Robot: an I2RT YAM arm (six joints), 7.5 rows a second.
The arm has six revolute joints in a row. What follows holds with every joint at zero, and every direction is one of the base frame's. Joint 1 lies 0.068 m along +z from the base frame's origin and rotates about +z. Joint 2 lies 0.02 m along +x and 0.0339 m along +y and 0.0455 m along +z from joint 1 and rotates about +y. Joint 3 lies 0.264 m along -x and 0.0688 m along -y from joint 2 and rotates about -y. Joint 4 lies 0.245 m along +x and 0.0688 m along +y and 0.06 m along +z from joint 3 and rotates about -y. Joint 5 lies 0.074 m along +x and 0.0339 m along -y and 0.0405 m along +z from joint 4 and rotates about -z. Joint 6 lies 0.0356 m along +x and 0.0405 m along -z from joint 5 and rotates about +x. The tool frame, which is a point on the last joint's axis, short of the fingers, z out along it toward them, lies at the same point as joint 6; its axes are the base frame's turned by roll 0, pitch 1.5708 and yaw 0 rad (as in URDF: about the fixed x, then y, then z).
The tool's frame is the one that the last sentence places.
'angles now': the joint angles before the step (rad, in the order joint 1, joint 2, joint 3, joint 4, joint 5, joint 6). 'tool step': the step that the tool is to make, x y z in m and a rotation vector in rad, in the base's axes. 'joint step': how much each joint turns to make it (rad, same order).
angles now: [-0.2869 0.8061 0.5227 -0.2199 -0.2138 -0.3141]
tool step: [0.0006 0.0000 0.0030 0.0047 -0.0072 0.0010]
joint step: [0.0002 0.0009 0.0095 -0.0019 -0.0038 0.0055]
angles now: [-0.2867 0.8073 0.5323 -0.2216 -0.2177 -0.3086]
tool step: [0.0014 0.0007 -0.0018 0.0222 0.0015 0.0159]
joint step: [0.0015 0.0089 -0.0031 0.0070 -0.0226 0.0118]
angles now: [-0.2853 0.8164 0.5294 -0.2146 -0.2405 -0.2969]
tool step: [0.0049 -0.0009 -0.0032 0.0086 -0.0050 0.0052]
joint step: [0.0012 0.0275 -0.0063 0.0379 -0.0081 0.0068]
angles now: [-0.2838 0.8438 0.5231 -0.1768 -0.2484 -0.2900]
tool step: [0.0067 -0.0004 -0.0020 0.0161 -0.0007 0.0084]
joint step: [0.0058 0.0375 0.0039 0.0331 -0.0097 0.0130]
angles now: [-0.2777 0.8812 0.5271 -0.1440 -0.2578 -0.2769]
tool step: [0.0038 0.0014 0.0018 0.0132 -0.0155 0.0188]
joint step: [0.0090 0.0148 0.0064 0.0225 -0.0166 0.0107]
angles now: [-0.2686 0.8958 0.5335 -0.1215 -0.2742 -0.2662]
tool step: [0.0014 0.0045 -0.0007 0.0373 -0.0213 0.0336]
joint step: [0.0178 0.0003 -0.0110 0.0312 -0.0330 0.0310]
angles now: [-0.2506 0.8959 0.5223 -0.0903 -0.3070 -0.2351]
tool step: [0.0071 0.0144 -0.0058 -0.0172 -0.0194 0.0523]
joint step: [0.0817 0.0255 -0.0228 0.0713 0.0320 0.0014]
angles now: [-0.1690 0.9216 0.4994 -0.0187 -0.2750 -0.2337]
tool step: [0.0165 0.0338 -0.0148 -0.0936 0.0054 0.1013]
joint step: [0.1820 0.1005 -0.0158 0.1071 0.1131 -0.0511]
